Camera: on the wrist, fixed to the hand. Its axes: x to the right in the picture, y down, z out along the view.
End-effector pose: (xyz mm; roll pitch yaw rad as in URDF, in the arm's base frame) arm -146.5 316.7 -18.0 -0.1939 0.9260 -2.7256
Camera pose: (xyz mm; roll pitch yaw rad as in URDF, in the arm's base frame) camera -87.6 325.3 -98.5 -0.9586 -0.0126 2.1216
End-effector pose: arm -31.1 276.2 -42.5 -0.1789 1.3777 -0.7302
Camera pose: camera -84.0 346.8 -89.9 -1.4061 0.0502 -2.1888
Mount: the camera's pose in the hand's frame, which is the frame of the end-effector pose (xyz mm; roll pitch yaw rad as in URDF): 29.9 33.8 -89.4 -0.0221 0.0782 -1.4998
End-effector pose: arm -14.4 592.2 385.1 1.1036 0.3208 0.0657
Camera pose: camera 4.5 688.7 366.1 -0.6395 1.1158 -2.0398
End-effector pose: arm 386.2 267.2 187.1 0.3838 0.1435 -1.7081
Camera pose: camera 447.7 239.0 113.3 -0.1528 0.4671 3.0114
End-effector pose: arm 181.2 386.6 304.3 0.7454 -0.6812 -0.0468
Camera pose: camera 235.3 469.6 289.9 0.8748 0.5516 -0.9670
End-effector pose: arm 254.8 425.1 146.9 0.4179 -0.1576 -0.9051
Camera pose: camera 332.5 435.0 84.4 0.1875 0.4757 -2.3127
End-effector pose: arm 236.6 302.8 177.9 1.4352 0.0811 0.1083
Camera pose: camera 257.9 398.8 196.8 -0.2088 1.5128 -1.6393
